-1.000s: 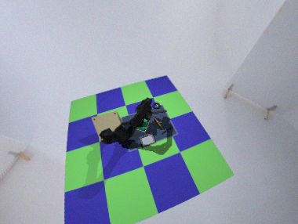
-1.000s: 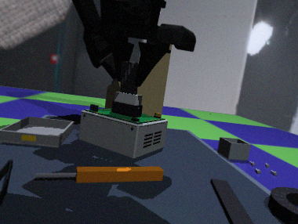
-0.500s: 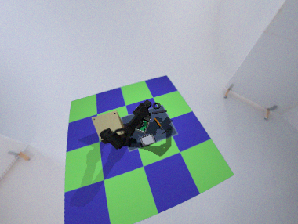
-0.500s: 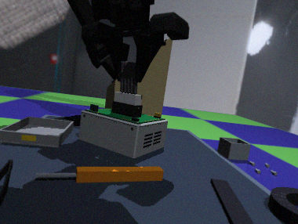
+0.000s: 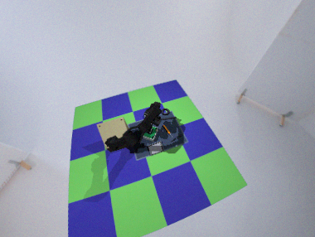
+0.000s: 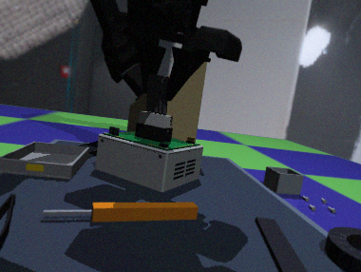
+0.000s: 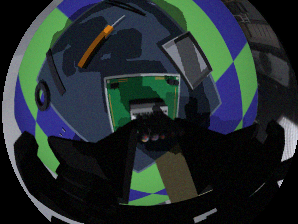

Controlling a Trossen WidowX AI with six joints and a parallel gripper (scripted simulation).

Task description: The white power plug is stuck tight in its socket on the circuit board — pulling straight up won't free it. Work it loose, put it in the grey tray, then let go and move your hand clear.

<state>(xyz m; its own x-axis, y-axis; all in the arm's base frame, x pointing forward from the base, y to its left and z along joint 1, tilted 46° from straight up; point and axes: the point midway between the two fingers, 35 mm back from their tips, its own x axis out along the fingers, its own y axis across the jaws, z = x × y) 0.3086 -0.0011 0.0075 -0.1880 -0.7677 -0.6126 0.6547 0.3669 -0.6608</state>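
The white power plug lies 30 mm below my gripper tip. The rest, counted from my gripper tip: black bar (220 mm ahead, 90 mm to the left, 110 mm below); dark mat (50 mm ahead, 110 mm below).
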